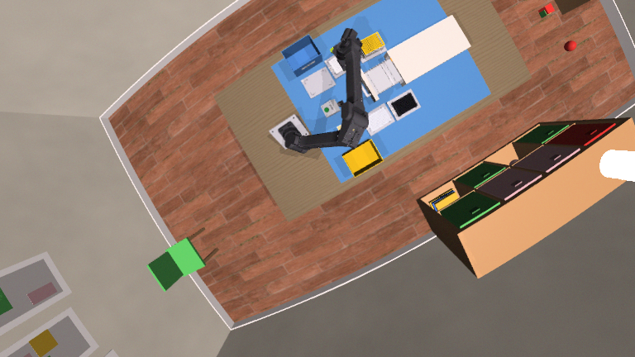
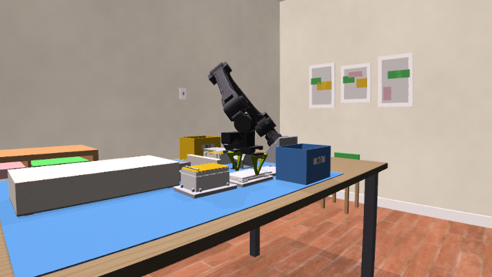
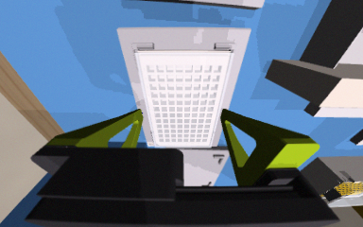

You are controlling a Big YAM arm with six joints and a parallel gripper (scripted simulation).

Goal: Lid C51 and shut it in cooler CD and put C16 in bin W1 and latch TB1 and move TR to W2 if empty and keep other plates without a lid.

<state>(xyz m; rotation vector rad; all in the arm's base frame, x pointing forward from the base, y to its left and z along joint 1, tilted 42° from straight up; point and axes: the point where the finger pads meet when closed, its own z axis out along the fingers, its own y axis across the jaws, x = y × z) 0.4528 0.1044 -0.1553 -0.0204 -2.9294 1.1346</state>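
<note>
Right now the plate lid is 1 cm below my hand. From my hand the other things lie so: tip rack TR (17 cm ahead, 2 cm to the right, 2 cm above); nest label N1 (11 cm ahead, 2 cm below, 1 cm to the right); white plate (2 cm below).
</note>
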